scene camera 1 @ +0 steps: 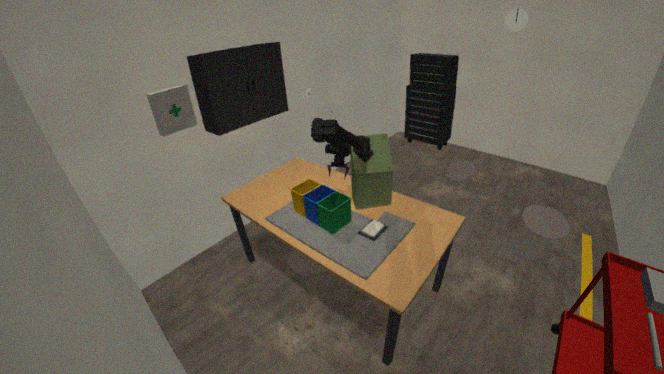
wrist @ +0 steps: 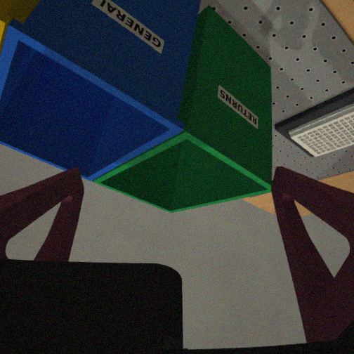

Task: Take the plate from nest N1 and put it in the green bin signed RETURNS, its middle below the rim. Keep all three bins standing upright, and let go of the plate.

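Places are measured from the arm's base along level axes (x ahead, y left, z up), in centimetres.
Pixels of known places: gripper, fingertip midpoint: [scene camera 1: 337, 178]; arm's base, origin of the base link: [scene camera 1: 363, 151].
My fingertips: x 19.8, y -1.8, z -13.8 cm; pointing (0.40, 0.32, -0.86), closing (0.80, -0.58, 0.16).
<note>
Ahead of a thing's pixels: the offset from my fingertips to its top centre. "spot": to the spot under its first point. Level surfaces: height alone.
The white plate @[dy +31.8, dx -4.9, dz -21.6 cm] [scene camera 1: 374, 228] [wrist: 330, 132] with a grid pattern lies in a dark nest @[spot: dy +33.1, dx +1.4, dz -22.6 cm] [scene camera 1: 365, 234] [wrist: 320, 111] on the perforated mat; no N1 sign is readable. The green bin @[dy +12.5, dx +10.5, dz -6.3 cm] [scene camera 1: 334, 215] [wrist: 230, 100] signed RETURNS stands upright and open-topped, between the blue bin and the nest. The blue bin @[dy -0.3, dx +13.7, dz -6.3 cm] [scene camera 1: 313, 207] [wrist: 145, 75], signed GENERAL, and the yellow bin @[dy -13.1, dx +16.8, dz -6.3 cm] [scene camera 1: 298, 202] [wrist: 15, 10] stand upright in a row with it. My gripper [scene camera 1: 338, 176] [wrist: 177, 177] is open and empty, above the bins' height and behind them in the scene view. The plate's right part is cut off in the wrist view.
The grey mat @[dz -24.3 cm] [scene camera 1: 360, 265] [wrist: 305, 30] lies on the wooden table @[dz -25.5 cm] [scene camera 1: 400, 280]. A tall olive-green box [scene camera 1: 372, 187] stands at the table's back, close to the arm. A red cart [scene camera 1: 607, 310] stands on the floor at the right.
</note>
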